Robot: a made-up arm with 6 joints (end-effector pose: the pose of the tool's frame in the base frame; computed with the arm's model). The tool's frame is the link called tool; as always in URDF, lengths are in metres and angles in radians. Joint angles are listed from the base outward.
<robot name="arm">
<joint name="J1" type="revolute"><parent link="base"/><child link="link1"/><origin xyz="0.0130 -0.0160 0.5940" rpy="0.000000 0.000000 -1.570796"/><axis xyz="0 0 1"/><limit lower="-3.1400" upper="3.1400"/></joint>
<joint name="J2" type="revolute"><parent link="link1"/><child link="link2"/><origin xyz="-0.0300 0.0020 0.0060" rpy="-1.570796 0.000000 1.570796"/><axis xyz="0 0 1"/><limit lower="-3.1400" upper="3.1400"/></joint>
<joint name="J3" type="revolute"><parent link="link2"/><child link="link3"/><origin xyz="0.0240 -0.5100 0.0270"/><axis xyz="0 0 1"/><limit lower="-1.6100" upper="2.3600"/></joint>
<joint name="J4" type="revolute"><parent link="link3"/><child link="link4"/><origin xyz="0.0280 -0.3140 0.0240" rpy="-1.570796 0.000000 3.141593"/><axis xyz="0 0 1"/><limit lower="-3.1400" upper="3.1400"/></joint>
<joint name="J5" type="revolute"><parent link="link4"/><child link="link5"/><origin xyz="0.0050 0.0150 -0.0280" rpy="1.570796 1.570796 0.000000"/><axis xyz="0 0 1"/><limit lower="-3.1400" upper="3.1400"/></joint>
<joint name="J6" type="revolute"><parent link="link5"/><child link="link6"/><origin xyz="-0.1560 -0.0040 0.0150" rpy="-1.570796 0.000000 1.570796"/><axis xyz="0 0 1"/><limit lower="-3.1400" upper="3.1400"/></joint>
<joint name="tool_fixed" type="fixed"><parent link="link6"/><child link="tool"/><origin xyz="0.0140 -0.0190 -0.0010" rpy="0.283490 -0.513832 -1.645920"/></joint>
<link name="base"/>
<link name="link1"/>
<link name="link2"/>
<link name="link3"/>
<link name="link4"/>
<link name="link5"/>
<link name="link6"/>
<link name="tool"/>
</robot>
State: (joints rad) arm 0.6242 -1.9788 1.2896 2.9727 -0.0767 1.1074
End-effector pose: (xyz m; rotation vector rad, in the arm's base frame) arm -0.6054 -0.3642 0.7994 0.6273 -1.0092 -0.0379
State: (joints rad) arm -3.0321 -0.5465 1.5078 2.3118 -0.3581 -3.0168
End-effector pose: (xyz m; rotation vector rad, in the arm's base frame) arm -0.1349 -0.0954 1.2434 0.8742 -1.3672 -2.2731
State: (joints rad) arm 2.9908 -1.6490 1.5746 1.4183 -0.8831 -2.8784
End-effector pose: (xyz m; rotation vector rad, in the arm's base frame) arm 0.5243 -0.0629 0.9866 1.1251 1.4971 2.3018
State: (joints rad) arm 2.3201 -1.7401 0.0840 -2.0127 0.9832 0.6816
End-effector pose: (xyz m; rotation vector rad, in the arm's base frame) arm 0.6367 -0.6509 0.4896 -2.3806 0.0853 -0.8056
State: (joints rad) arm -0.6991 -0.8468 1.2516 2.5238 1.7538 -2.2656
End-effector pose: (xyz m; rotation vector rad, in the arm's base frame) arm -0.1517 0.3375 1.2022 -0.8265 0.3733 1.2806
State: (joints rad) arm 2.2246 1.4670 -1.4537 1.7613 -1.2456 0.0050
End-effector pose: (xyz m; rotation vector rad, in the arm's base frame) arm -0.2650 0.4700 0.9544 -1.0597 -0.0755 -0.3444
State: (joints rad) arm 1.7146 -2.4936 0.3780 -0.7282 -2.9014 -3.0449
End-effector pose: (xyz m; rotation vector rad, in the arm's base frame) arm -0.0328 -0.4568 0.1102 -0.7251 -0.0230 1.1370
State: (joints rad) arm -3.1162 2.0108 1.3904 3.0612 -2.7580 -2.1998
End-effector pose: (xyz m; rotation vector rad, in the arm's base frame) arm -0.2867 -0.0974 0.2434 0.0513 -0.4650 -0.5059
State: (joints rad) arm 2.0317 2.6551 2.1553 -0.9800 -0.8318 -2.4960
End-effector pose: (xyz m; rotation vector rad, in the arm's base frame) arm -0.0463 -0.2601 0.1440 1.9983 -0.2306 -1.0029
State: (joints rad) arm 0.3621 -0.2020 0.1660 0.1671 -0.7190 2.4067
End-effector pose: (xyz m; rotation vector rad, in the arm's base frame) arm -0.1544 -0.0364 1.5053 0.5757 -0.7221 -1.8766
